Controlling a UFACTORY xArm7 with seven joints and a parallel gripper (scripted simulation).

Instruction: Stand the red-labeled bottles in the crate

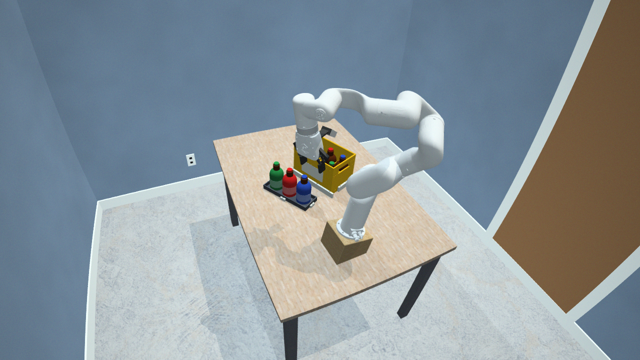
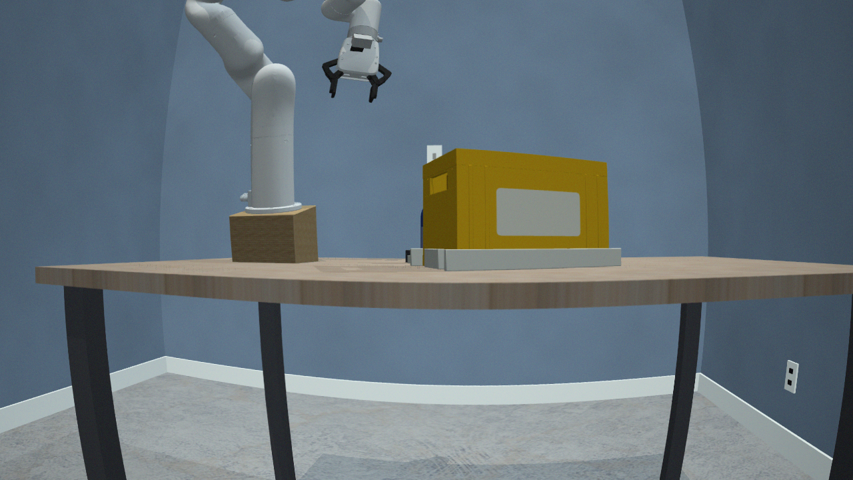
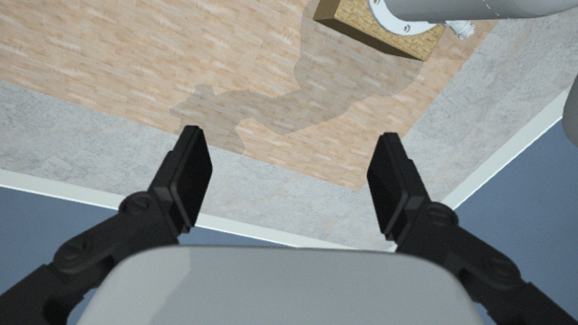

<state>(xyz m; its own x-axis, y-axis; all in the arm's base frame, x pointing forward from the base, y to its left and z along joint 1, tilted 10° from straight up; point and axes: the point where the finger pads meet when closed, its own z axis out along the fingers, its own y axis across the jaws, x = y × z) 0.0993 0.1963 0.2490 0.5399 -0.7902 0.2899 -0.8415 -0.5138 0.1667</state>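
The red-labeled bottle lies 30 cm below my hand, 28 cm ahead of it and 3 cm to the left of it. Round my hand: blue bottle (30 cm below, 21 cm ahead, 3 cm to the right); then green-labeled bottle (34 cm ahead, 30 cm below, 8 cm to the left); then dark tray (37 cm below, 28 cm ahead, 3 cm to the left).
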